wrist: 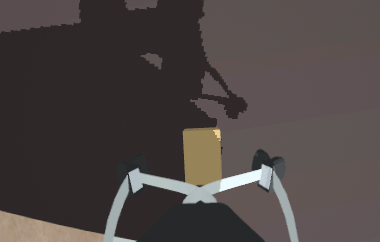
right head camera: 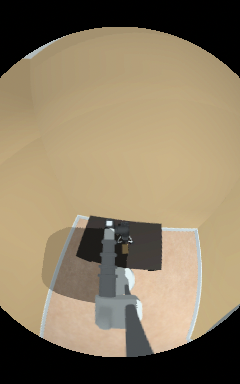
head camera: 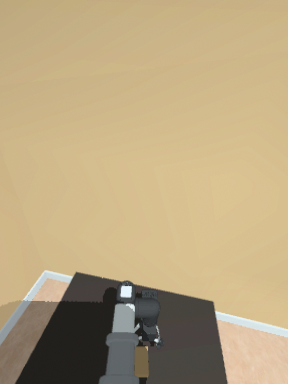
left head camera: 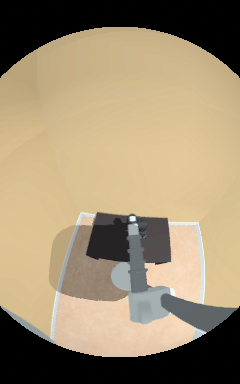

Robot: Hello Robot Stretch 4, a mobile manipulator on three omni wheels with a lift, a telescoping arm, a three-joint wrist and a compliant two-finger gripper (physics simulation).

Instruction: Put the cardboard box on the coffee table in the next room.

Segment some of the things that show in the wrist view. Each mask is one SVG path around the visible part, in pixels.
My gripper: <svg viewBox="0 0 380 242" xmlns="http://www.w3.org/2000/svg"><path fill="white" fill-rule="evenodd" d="M285 161L282 157L270 158L264 150L259 149L253 157L252 172L197 187L185 182L149 175L146 158L143 154L139 153L132 159L131 163L119 162L117 165L117 178L121 187L114 199L107 220L103 242L113 242L117 221L126 197L136 196L147 185L186 194L187 197L183 200L183 203L169 208L136 242L265 242L229 206L217 203L212 195L250 182L255 182L258 187L268 193L276 192L286 218L291 242L299 242L294 215L287 194L280 182L285 175Z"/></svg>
A cardboard box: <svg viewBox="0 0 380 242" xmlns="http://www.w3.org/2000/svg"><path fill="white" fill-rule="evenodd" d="M218 127L183 130L185 183L207 185L222 180L220 129Z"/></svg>
